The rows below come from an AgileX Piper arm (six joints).
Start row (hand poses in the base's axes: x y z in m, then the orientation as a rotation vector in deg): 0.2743 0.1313 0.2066 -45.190 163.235 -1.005
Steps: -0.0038 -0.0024 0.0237 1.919 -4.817 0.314; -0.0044 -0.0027 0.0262 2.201 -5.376 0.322; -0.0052 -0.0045 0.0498 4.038 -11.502 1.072; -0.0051 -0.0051 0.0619 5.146 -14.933 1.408; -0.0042 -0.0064 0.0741 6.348 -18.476 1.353; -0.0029 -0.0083 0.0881 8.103 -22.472 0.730; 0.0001 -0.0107 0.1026 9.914 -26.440 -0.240; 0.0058 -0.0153 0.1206 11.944 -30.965 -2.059; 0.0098 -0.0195 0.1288 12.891 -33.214 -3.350; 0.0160 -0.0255 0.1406 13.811 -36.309 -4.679; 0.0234 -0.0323 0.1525 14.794 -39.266 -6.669; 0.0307 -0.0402 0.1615 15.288 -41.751 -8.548; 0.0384 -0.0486 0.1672 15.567 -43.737 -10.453; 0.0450 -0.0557 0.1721 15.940 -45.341 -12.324; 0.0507 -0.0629 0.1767 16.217 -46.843 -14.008; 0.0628 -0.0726 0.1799 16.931 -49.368 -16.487; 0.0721 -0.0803 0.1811 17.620 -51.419 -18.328; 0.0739 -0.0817 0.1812 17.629 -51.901 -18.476; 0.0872 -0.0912 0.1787 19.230 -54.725 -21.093; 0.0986 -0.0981 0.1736 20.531 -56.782 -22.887; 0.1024 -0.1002 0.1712 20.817 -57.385 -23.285
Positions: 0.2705 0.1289 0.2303 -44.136 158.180 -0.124; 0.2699 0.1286 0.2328 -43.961 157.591 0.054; 0.2691 0.1268 0.2564 -43.181 151.163 0.341; 0.2692 0.1262 0.2685 -42.592 147.582 0.588; 0.2701 0.1249 0.2807 -41.441 144.026 0.860; 0.2714 0.1230 0.2947 -39.365 140.124 1.592; 0.2744 0.1206 0.3092 -36.889 136.336 2.334; 0.2801 0.1160 0.3272 -33.265 132.221 3.017; 0.2841 0.1118 0.3354 -31.044 130.286 3.226; 0.2903 0.1058 0.3472 -28.641 127.552 3.107; 0.2977 0.0990 0.3591 -25.517 125.079 3.035; 0.3050 0.0911 0.3681 -22.751 123.098 2.573; 0.3127 0.0827 0.3738 -20.121 121.604 2.036; 0.3193 0.0756 0.3787 -17.612 120.399 1.739; 0.3250 0.0684 0.3833 -15.375 119.243 1.392; 0.3371 0.0587 0.3865 -12.027 117.112 1.134; 0.3464 0.0510 0.3877 -9.527 115.281 1.066; 0.3482 0.0496 0.3878 -9.290 114.844 0.913; 0.3615 0.0401 0.3853 -5.725 112.104 1.520; 0.3729 0.0332 0.3802 -3.279 110.014 2.105; 0.3767 0.0311 0.3778 -2.724 109.408 2.186
